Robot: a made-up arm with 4 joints.
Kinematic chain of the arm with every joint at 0, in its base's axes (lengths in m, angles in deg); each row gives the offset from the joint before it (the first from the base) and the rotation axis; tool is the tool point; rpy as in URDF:
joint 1: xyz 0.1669 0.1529 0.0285 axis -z
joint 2: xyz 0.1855 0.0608 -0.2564 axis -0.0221 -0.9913 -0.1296
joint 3: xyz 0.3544 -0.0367 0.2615 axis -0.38 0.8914 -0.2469
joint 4: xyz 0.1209 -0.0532 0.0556 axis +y
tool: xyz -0.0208 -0.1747 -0.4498 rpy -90 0 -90
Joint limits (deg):
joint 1: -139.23..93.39
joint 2: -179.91..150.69
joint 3: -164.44..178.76
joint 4: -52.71..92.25
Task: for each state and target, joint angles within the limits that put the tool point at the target. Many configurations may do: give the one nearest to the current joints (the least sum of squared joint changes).
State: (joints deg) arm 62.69 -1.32 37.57 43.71
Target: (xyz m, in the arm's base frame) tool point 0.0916 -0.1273 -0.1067
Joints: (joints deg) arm 56.57 24.82 24.30 38.04
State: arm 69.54 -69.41 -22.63 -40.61
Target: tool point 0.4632 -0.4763 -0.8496
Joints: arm 61.00 -51.81 -19.06 -29.74
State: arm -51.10 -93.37 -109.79 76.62
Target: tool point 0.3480 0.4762 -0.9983
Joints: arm -16.84 -101.94 -116.69 31.37
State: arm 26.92 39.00 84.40 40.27
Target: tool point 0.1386 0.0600 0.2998
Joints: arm 36.57 23.83 99.90 32.14
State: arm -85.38 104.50 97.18 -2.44
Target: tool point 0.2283 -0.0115 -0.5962
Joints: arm -81.15 138.45 103.94 9.28
